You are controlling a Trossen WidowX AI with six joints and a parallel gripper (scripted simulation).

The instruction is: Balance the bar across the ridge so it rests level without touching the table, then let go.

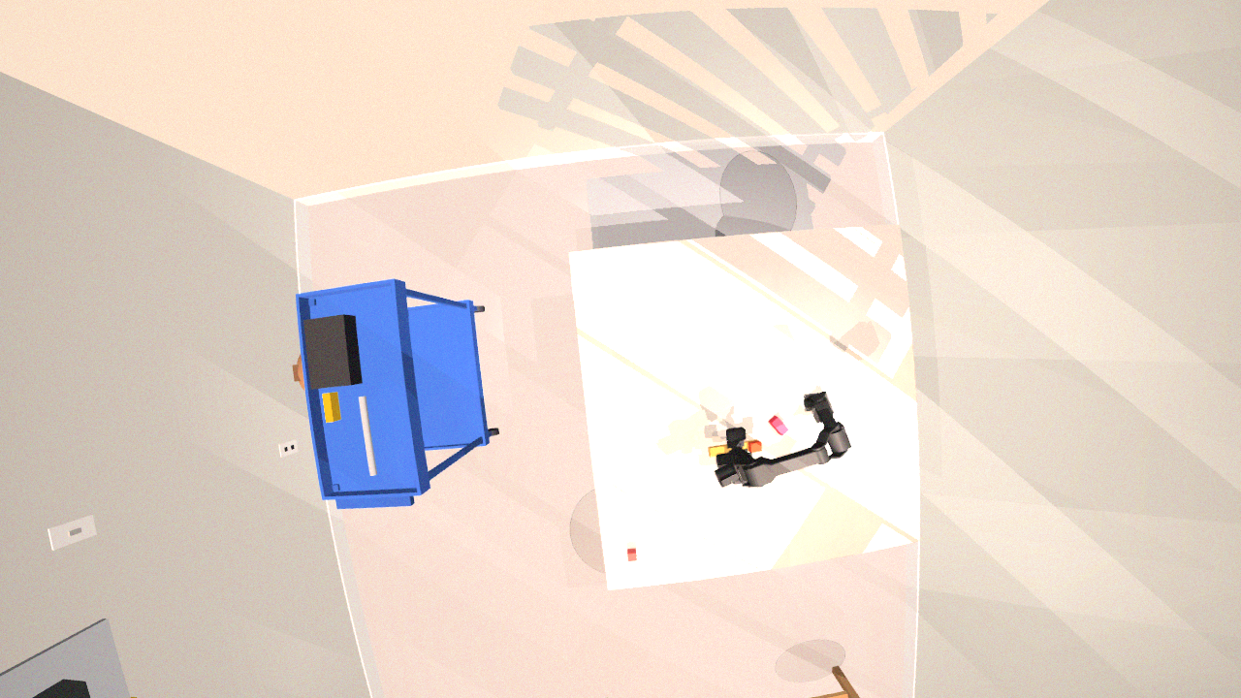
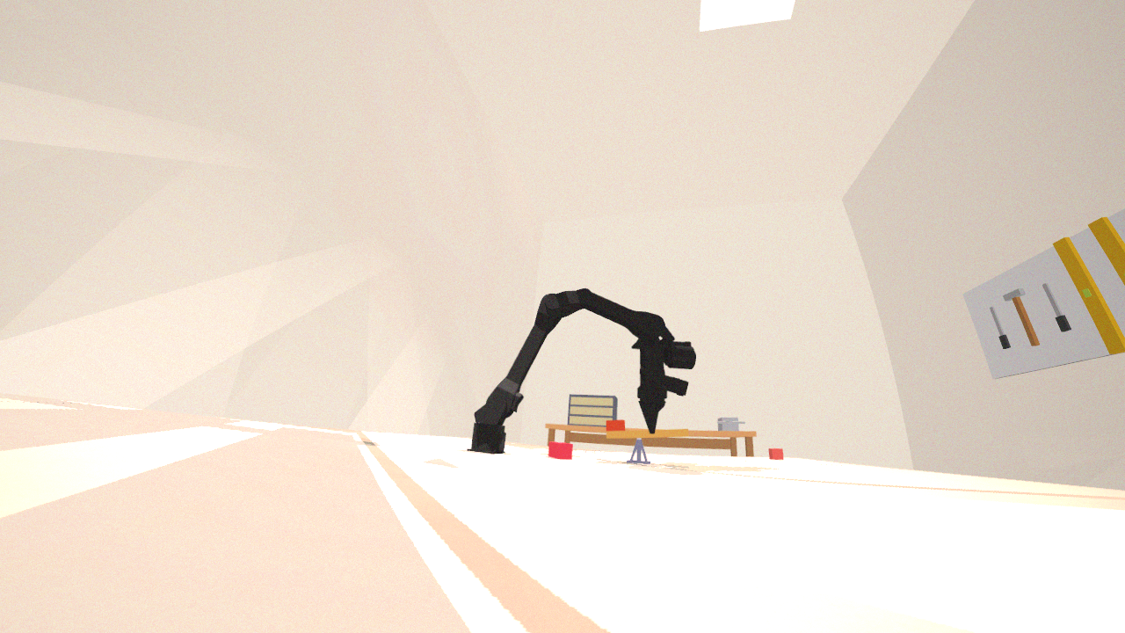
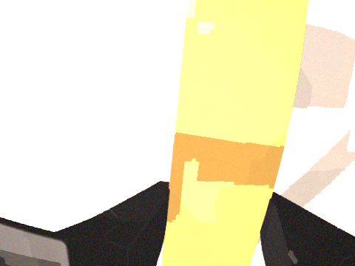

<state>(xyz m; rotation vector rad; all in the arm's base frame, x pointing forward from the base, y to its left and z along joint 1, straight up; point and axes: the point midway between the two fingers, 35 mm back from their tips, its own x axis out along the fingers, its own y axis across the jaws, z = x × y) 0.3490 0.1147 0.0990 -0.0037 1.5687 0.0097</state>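
Now: gripper tip 30 mm past the small ridge and 40 mm above it.
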